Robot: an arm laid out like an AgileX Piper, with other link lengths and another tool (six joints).
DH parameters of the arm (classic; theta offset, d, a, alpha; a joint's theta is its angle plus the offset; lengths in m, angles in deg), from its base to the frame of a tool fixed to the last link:
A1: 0 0.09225 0 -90
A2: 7.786 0 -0.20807 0
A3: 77.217 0 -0.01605 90
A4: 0 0.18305 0 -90
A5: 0 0 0 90
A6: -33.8 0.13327 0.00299 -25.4
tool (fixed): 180 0.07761 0 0
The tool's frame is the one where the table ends.
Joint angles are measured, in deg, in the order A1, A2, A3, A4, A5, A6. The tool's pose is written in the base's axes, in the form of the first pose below.
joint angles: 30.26, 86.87, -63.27, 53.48, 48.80, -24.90
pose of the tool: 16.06, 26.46, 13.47, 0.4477, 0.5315, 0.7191, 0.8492, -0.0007, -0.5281
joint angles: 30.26, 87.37, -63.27, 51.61, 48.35, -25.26
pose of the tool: 16.26, 26.14, 12.77, 0.4301, 0.5575, 0.7100, 0.8585, -0.0094, -0.5127
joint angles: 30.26, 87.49, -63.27, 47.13, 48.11, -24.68
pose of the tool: 16.45, 25.31, 11.71, 0.3993, 0.6082, 0.6860, 0.8743, -0.0273, -0.4847
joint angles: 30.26, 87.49, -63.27, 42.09, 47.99, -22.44
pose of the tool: 16.70, 24.37, 10.72, 0.3885, 0.6523, 0.6509, 0.8822, -0.0593, -0.4671
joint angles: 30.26, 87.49, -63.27, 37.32, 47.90, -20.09
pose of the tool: 16.99, 23.44, 9.85, 0.3822, 0.6895, 0.6152, 0.8887, -0.0917, -0.4493
